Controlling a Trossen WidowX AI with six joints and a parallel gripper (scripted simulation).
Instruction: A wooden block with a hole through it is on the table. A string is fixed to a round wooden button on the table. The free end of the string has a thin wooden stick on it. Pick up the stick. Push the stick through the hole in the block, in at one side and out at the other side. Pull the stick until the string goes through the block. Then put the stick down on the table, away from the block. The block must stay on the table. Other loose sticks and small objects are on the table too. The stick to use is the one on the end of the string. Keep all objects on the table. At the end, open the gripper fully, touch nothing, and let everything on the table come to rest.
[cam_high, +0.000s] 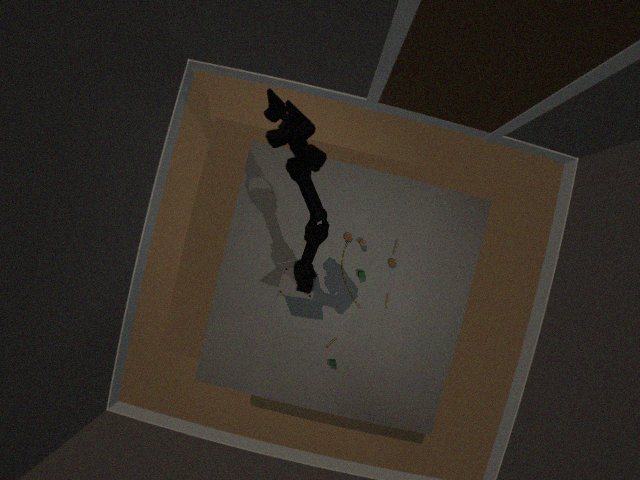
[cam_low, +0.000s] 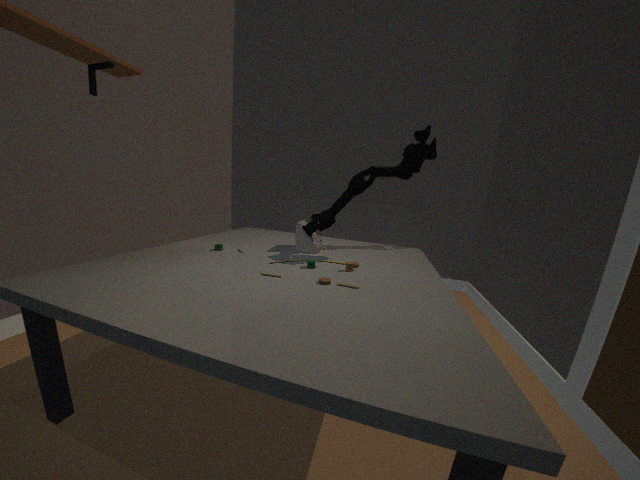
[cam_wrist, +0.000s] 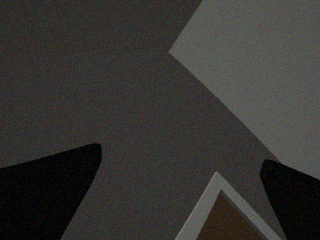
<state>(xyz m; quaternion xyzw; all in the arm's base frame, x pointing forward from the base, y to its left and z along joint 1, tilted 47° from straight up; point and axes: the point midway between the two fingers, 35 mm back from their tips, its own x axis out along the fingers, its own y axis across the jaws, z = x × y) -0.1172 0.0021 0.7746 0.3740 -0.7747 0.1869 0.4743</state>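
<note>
Now: gripper tip 430 mm short of the green cube, 470 mm to the left of it and 640 mm above it. Round my gripper tip: wooden disc: 570 mm ahead, 380 mm to the right, 650 mm below; then thin wooden stick: 420 mm ahead, 610 mm to the right, 650 mm below.
</note>
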